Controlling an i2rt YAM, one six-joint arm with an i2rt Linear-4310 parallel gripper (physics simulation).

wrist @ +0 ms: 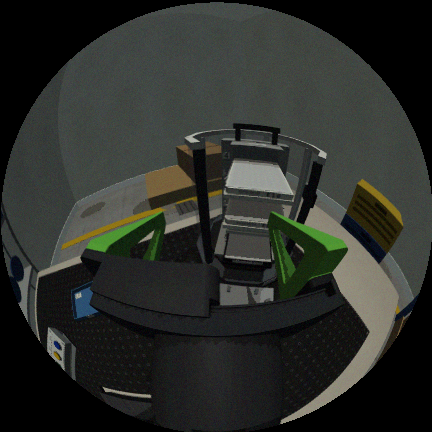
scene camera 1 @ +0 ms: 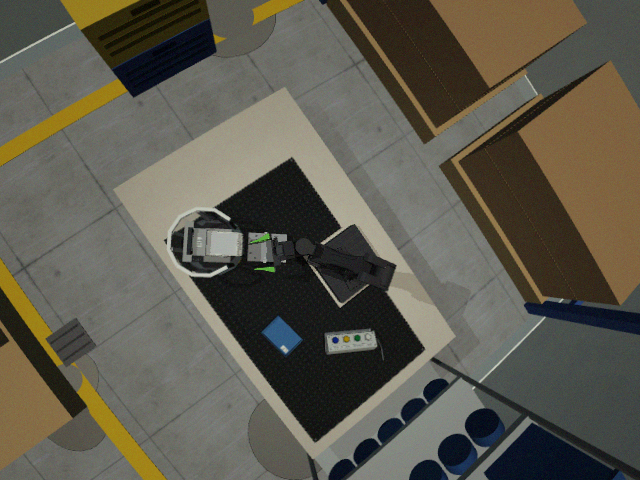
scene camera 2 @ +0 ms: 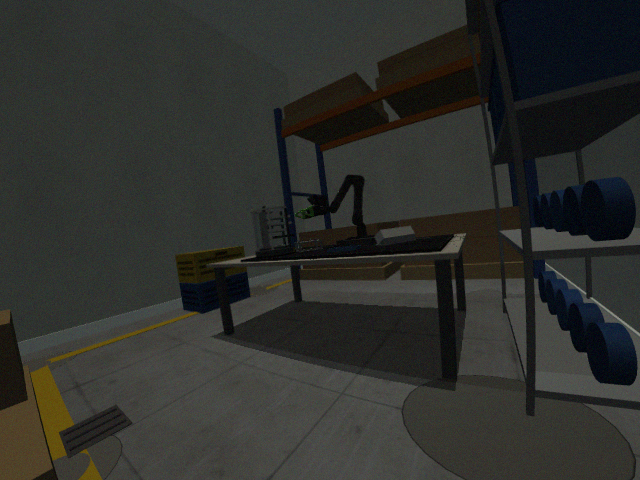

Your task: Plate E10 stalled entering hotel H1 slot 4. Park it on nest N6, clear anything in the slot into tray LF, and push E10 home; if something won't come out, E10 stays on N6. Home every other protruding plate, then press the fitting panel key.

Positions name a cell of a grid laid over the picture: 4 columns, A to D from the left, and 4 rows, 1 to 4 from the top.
Labels:
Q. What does my gripper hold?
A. Nothing.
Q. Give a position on a button box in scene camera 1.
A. C3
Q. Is my gripper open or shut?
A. Open.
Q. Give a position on a round plate rack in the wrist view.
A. At B2

